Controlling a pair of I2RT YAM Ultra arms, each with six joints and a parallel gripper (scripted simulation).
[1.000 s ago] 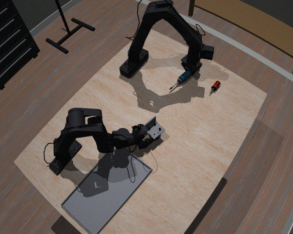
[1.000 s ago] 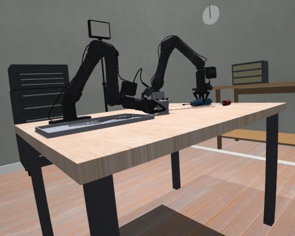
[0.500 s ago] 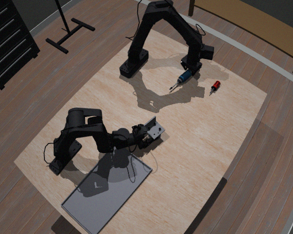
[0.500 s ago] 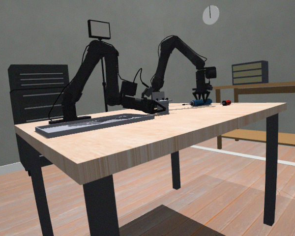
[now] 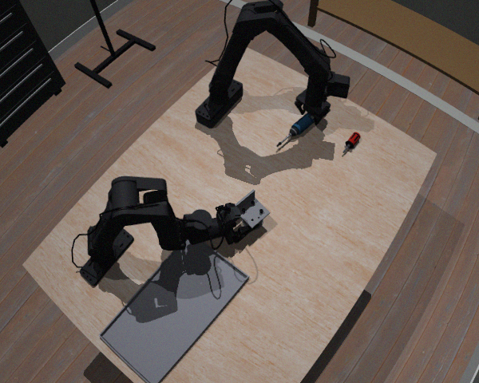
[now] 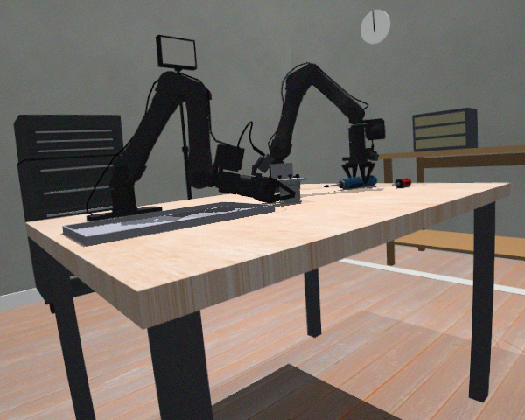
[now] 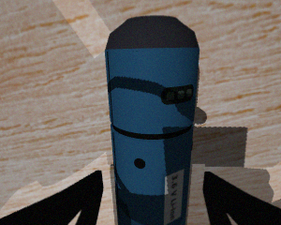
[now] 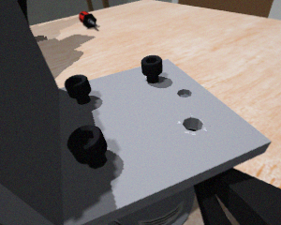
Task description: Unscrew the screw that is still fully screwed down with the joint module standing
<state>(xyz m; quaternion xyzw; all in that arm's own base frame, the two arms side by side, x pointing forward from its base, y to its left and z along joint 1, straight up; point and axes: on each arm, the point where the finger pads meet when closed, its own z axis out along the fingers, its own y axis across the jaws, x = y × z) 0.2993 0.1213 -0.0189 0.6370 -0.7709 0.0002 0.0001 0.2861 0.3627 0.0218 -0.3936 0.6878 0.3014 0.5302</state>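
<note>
Now: right hand 50 mm below the grey bracket. The rest, counted from my right hand: shallow grey tray (350 mm to the right, 50 mm behind, 20 mm below); then small red-handled screwdriver (410 mm to the left, 150 mm ahead, 10 mm below).
</note>
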